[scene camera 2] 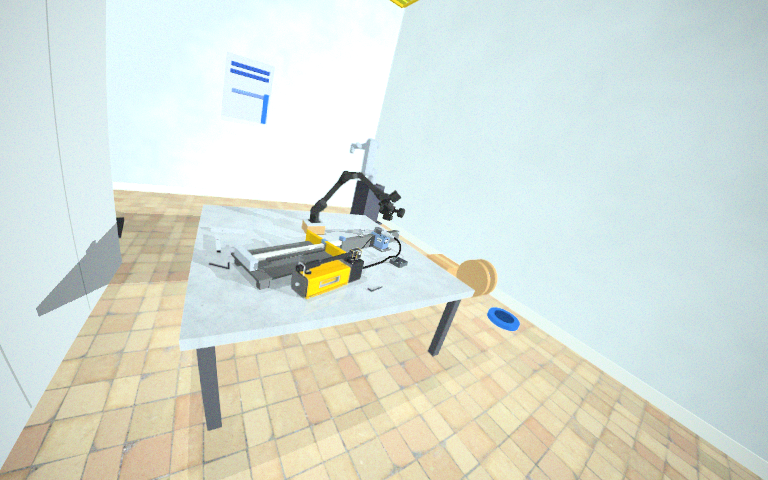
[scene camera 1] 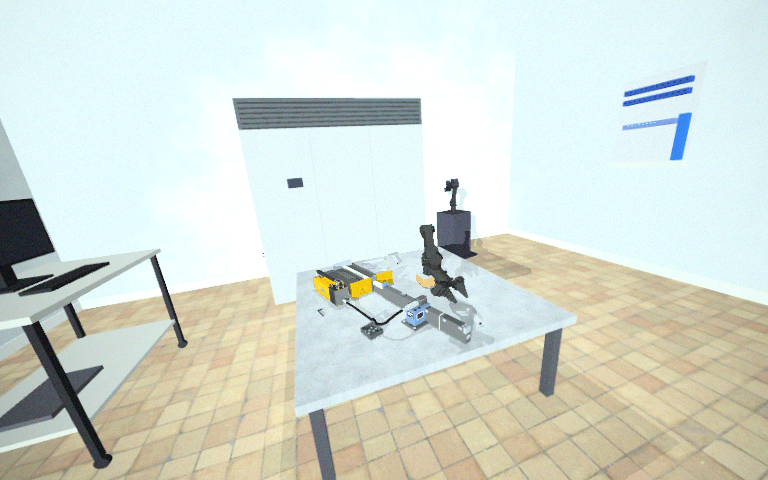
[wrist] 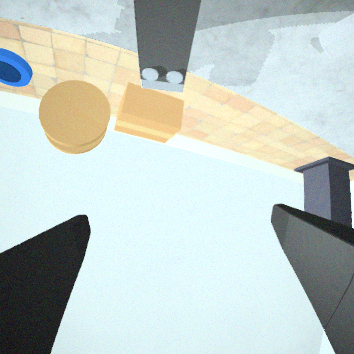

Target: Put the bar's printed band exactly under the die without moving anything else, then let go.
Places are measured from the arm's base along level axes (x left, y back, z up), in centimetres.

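Pixels of known places: gripper, fingertip midpoint: [scene camera 2: 396,216] [scene camera 1: 462,300] [wrist: 180,219]; arm's base, origin of the base link: [scene camera 2: 313,221] [scene camera 1: 429,273].
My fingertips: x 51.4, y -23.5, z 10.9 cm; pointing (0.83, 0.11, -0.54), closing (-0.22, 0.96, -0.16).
For each thing: its top centre in the pictures, then the offset to it from my fingertips. "*": a spot on its surface instead. Level surfaces: height alone.
- long dark grey bar, surface spot: [wrist: 167,35] [scene camera 1: 457,321] * dz -10.2, dx -0.6, dy -2.0 cm
- thin white band, surface spot: [scene camera 1: 440,321] * dz -13.0, dx -8.3, dy -5.1 cm
- blue device, surface spot: [scene camera 1: 416,314] * dz -11.1, dx -17.2, dy -12.2 cm
- table, its level: dz -17.7 cm
- small dark box, surface spot: [scene camera 1: 372,330] [scene camera 2: 397,262] * dz -17.2, dx -26.6, dy -31.7 cm
A long dark grey bar [scene camera 1: 453,326] [wrist: 167,35] crosses the table. A thin white band [scene camera 1: 440,321] runs across it towards its near end. In scene camera 1 a blue device [scene camera 1: 416,314] [scene camera 2: 381,240] with a grey top is at the bar, farther from that end than the band. I cannot tell which part is the die or whether it lines up with the band. My gripper [scene camera 1: 461,298] [scene camera 2: 399,204] [wrist: 180,219] is open and empty, raised above the table near the bar's end. In the wrist view the bar's end with two round studs shows beyond the fingertips; the band does not show there.
A machine with yellow housings [scene camera 1: 361,287] [scene camera 2: 326,281] stands on the table [scene camera 1: 351,379] [scene camera 2: 249,319]. A black cable runs to a small dark box [scene camera 1: 372,330] [scene camera 2: 398,262]. An orange-tan block [scene camera 1: 424,280] [scene camera 2: 313,227] is by the arm's base.
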